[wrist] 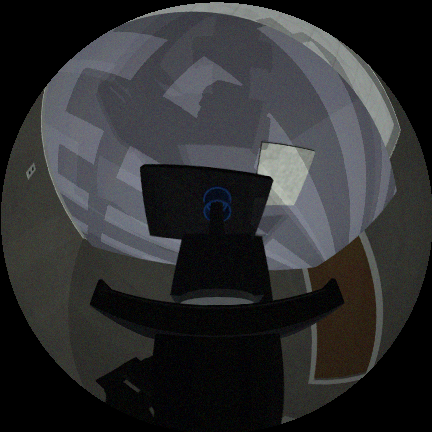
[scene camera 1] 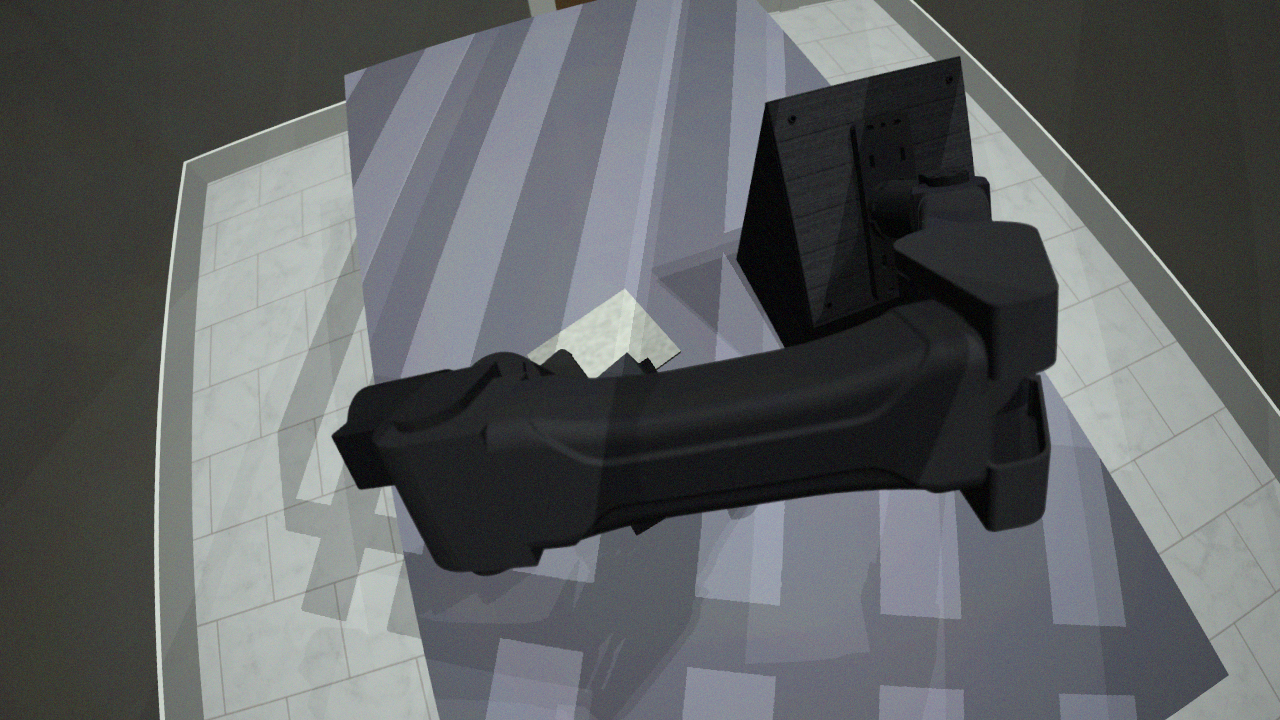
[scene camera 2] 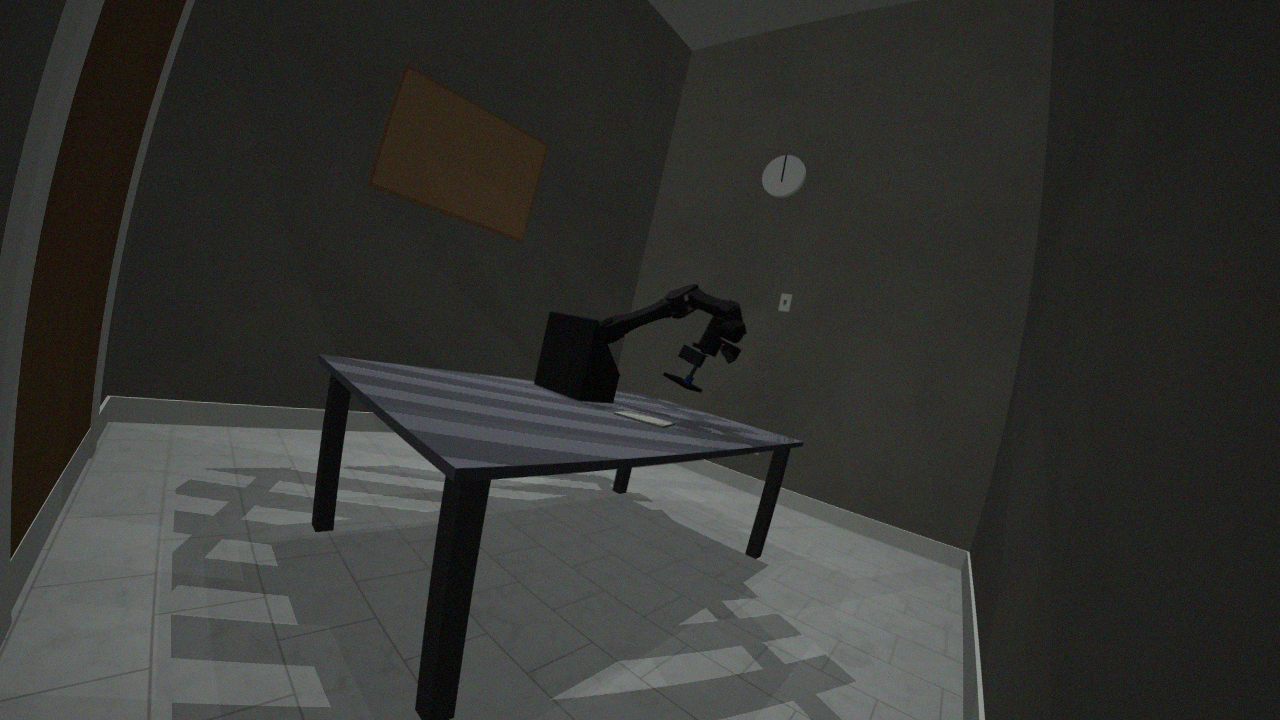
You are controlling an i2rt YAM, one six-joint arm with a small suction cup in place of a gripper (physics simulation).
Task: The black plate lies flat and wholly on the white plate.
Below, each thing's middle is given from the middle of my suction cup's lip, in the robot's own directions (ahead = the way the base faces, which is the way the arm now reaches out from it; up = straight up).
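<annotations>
Black plate (wrist: pixel 172 194) 20 mm behind my suction cup, 10 mm left of it, 10 mm below it. My suction cup 20 mm past the white plate (scene camera 1: pixel 620 325), 160 mm left of it, 140 mm above it.
</annotations>
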